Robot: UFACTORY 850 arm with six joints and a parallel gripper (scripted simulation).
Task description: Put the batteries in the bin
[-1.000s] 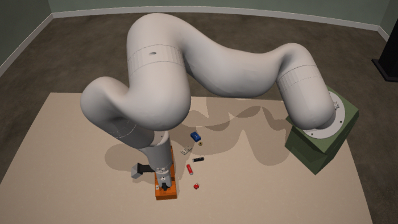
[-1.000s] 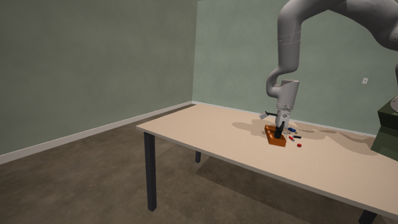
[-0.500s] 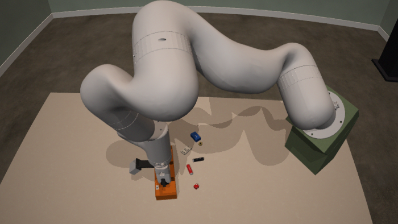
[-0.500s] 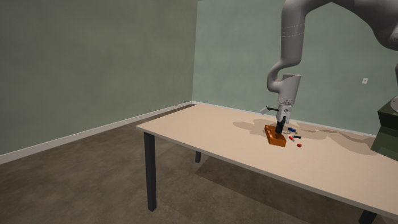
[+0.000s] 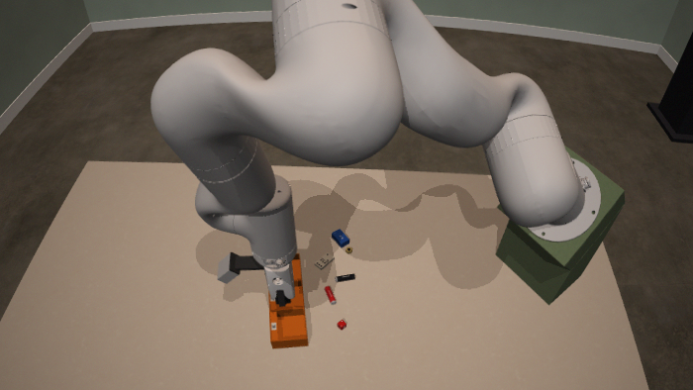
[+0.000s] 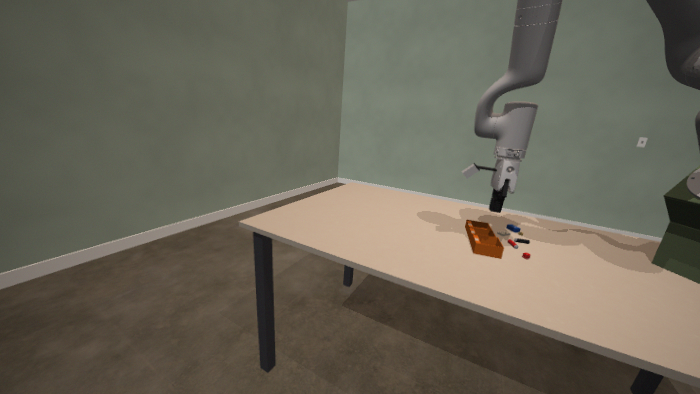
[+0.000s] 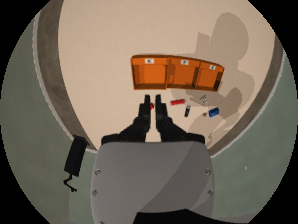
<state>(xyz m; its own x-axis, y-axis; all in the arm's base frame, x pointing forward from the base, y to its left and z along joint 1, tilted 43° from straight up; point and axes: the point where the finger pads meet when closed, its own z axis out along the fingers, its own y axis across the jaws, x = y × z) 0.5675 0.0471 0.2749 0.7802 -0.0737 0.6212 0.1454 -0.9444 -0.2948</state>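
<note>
Now: the black battery 130 mm behind my hand, 150 mm to the right of it and 150 mm below it. The rest, counted from my hand: orange bin 10 mm ahead, 80 mm to the right, 140 mm below; then red cylindrical battery 90 mm behind, 100 mm to the right, 150 mm below; then small red block 120 mm behind, 20 mm to the right, 150 mm below.
</note>
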